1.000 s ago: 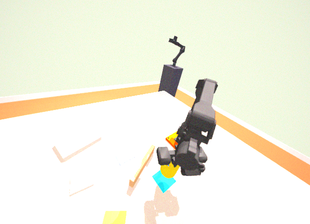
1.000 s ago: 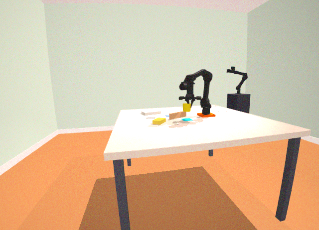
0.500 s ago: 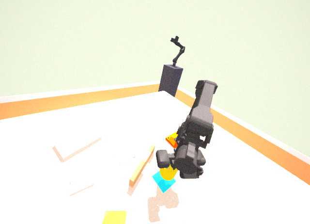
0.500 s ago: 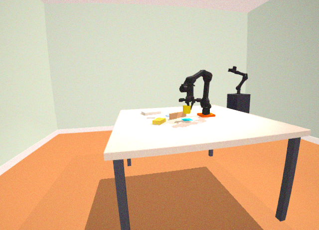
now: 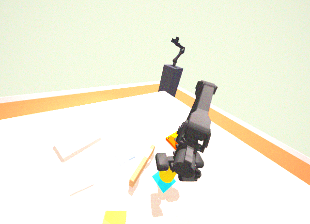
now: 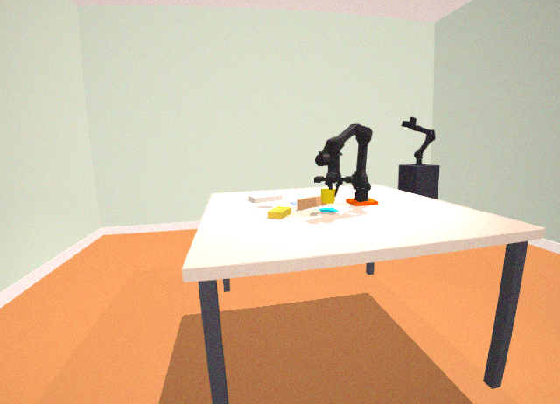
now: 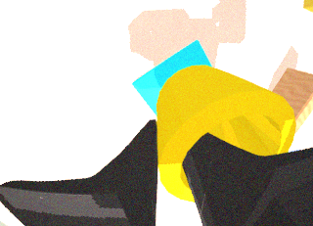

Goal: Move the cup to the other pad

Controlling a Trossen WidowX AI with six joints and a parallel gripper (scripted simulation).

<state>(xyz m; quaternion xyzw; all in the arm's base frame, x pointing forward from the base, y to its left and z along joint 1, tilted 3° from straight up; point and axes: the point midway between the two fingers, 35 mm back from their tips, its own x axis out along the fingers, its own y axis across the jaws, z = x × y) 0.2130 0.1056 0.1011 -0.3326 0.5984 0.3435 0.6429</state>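
The cyan pad lies 20 mm ahead of my gripper tip, 20 mm to the right of it and 80 mm below it. Round my gripper tip: pale slab 270 mm ahead, 420 mm to the right, 60 mm below; tan wooden bar 70 mm ahead, 120 mm to the right, 50 mm below; yellow cup 20 mm ahead, 20 mm to the right.
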